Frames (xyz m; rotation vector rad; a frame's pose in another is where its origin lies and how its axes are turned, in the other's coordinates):
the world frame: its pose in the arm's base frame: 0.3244 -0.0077 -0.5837 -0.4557 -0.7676 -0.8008
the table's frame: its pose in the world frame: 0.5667 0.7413 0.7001 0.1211 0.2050 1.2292
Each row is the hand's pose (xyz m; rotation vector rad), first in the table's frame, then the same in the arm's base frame.
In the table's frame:
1: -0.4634 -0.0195 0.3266 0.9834 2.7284 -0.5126
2: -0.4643 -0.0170 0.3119 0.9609 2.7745 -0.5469
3: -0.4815 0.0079 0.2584 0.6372 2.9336 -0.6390
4: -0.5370 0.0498 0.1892 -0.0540 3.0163 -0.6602
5: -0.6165 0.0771 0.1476 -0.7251 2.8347 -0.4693
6: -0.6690 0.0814 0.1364 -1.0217 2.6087 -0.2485
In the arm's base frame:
1: 0.3326 0.6059 0.4606 0.3773 2.2399 -1.0057
2: 0.3357 0.5999 0.4473 0.3699 2.2669 -1.0552
3: 0.3302 0.5845 0.3880 0.1208 2.3562 -1.2332
4: 0.2902 0.5594 0.3020 -0.4726 2.3958 -1.3914
5: 0.2233 0.5282 0.2441 -1.1469 2.2790 -1.2797
6: 0.1775 0.5056 0.2270 -1.5075 2.1349 -1.0463

